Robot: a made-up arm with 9 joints. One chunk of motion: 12 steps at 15 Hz.
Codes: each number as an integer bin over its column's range. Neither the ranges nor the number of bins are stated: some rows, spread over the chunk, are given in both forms.
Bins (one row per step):
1: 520 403 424 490 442 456
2: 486 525 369 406 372 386
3: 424 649 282 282 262 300
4: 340 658 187 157 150 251
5: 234 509 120 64 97 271
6: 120 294 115 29 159 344
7: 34 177 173 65 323 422
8: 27 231 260 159 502 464
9: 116 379 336 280 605 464
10: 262 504 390 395 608 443
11: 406 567 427 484 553 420
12: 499 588 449 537 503 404
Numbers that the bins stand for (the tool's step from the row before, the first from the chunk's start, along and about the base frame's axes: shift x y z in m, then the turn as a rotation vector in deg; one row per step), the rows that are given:
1: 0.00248 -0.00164 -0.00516 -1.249 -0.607 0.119
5: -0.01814 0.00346 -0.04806 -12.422 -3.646 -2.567
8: -0.03305 -0.00990 -0.02830 -9.930 -0.078 0.235
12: 0.00096 0.00725 -0.00163 -0.017 -0.069 -0.636
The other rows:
2: 0.00003 0.00423 -0.01292 -3.452 -1.223 -0.897
3: -0.00444 0.01018 -0.02520 -6.704 -2.192 -2.146
4: -0.01050 0.01062 -0.03861 -9.982 -3.179 -2.857
6: -0.02635 -0.00687 -0.04877 -13.339 -3.099 -1.507
7: -0.03255 -0.01250 -0.04058 -12.395 -1.655 -0.375
9: -0.02664 -0.00279 -0.01758 -6.757 0.829 0.235
10: -0.01612 0.00322 -0.00995 -3.741 0.856 -0.070
11: -0.00574 0.00624 -0.00473 -1.407 0.371 -0.404

